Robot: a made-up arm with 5 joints. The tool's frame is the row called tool. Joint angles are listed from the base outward. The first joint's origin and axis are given. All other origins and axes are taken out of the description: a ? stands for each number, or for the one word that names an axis. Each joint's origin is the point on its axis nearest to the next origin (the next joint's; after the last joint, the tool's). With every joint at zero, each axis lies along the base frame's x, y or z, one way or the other. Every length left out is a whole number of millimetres.
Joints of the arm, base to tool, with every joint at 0 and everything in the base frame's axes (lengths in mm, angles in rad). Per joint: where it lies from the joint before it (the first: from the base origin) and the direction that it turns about. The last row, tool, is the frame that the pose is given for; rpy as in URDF.
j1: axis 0 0 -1 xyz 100 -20 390
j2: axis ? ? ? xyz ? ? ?
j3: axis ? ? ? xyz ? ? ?
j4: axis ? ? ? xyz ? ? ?
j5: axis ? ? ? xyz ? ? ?
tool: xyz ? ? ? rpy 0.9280 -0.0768 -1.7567
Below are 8 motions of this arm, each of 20 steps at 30 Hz.
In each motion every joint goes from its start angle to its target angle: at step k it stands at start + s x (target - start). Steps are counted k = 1, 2, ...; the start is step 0. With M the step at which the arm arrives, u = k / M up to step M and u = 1 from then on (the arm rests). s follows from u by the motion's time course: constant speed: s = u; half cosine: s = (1 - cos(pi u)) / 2; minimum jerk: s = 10 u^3 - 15 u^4 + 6 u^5.
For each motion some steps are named. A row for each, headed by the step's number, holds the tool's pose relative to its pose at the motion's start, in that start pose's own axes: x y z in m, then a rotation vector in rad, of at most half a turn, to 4 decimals.
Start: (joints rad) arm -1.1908 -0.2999 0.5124 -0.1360 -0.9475
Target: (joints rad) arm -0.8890 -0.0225 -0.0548 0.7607 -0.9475
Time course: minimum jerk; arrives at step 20
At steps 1, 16, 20:
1: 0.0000 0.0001 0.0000 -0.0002 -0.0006 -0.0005
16: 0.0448 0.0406 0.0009 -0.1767 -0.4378 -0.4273
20: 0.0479 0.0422 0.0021 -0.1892 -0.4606 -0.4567

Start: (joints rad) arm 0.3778 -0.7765 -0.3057 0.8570 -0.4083
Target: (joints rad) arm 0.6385 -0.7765 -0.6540 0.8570 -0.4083
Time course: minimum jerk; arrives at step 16
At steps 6, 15, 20:
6: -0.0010 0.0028 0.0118 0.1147 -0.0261 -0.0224
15: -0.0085 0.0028 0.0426 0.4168 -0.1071 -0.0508
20: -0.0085 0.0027 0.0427 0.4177 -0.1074 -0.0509

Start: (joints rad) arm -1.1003 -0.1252 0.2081 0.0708 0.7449
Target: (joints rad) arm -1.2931 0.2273 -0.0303 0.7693 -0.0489
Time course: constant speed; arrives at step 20
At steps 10, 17, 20:
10: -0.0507 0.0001 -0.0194 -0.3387 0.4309 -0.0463
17: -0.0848 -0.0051 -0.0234 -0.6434 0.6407 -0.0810
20: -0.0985 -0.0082 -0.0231 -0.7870 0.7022 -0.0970

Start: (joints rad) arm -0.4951 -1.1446 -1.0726 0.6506 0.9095
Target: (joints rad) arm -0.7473 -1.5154 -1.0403 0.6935 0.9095
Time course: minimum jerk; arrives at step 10
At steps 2, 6, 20:
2: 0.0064 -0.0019 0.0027 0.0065 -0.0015 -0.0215
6: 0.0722 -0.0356 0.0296 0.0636 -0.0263 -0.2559
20: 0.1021 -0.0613 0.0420 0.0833 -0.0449 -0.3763

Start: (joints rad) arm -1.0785 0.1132 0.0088 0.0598 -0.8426
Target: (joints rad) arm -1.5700 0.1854 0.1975 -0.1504 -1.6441
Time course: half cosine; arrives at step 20
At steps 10, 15, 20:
10: -0.0363 -0.0511 -0.0287 -0.2747 0.2797 -0.1706
15: -0.0580 -0.0935 -0.0401 -0.4941 0.4270 -0.3111
20: -0.0656 -0.1121 -0.0427 -0.5889 0.4744 -0.3741

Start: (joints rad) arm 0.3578 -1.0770 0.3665 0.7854 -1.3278
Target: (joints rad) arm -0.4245 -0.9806 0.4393 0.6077 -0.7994
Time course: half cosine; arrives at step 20
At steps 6, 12, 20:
6: -0.0008 0.0014 -0.0022 -0.1243 -0.0412 0.1526
12: -0.0038 0.0007 -0.0089 -0.3729 -0.0792 0.5093
20: -0.0067 -0.0043 -0.0141 -0.5411 -0.0563 0.7995

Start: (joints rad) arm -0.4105 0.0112 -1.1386 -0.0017 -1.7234
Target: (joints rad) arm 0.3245 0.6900 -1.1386 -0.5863 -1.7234
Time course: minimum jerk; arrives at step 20
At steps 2, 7, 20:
2: 0.0016 0.0011 0.0001 0.0037 -0.0036 0.0037
7: 0.0423 0.0326 0.0097 0.1044 -0.0977 0.0997
20: 0.1285 0.1380 0.1481 0.4646 -0.4009 0.4148

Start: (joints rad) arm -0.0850 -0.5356 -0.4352 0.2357 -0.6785
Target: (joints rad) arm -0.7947 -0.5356 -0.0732 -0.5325 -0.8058
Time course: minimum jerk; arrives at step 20
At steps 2, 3, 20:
2: -0.0004 -0.0001 -0.0002 -0.0006 0.0076 -0.0006
3: -0.0011 -0.0003 -0.0006 -0.0020 0.0237 -0.0019
20: -0.0447 -0.0210 0.0017 -0.0835 0.8817 -0.1993

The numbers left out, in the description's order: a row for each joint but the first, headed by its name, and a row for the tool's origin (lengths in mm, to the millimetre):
j2: axis 0 1 0, xyz 10 10 0
j3: axis 0 1 0, xyz 60 0 170
j4: axis 0 1 0, xyz 90 0 30
j5: axis -1 0 0, xyz 70 0 0
tool: xyz 0 -10 -10

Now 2 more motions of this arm.
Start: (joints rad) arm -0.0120 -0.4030 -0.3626 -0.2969 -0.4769
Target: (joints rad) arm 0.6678 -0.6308 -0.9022 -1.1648 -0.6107
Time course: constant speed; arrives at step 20
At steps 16, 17, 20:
16: -0.0830 0.0380 0.1382 1.1739 0.3314 0.6016
17: -0.0903 0.0329 0.1453 1.2293 0.3674 0.6596
20: -0.1117 0.0127 0.1634 1.3771 0.4878 0.8449

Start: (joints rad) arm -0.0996 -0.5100 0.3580 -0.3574 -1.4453
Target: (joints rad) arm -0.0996 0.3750 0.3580 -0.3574 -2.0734
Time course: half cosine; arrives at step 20
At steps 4, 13, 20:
4: 0.0159 0.0060 -0.0151 -0.0254 -0.0316 -0.0954
13: 0.1456 0.0195 -0.0854 -0.0655 -0.2471 -0.7415
20: 0.2089 0.0109 -0.0970 -0.0106 -0.3443 -1.0163

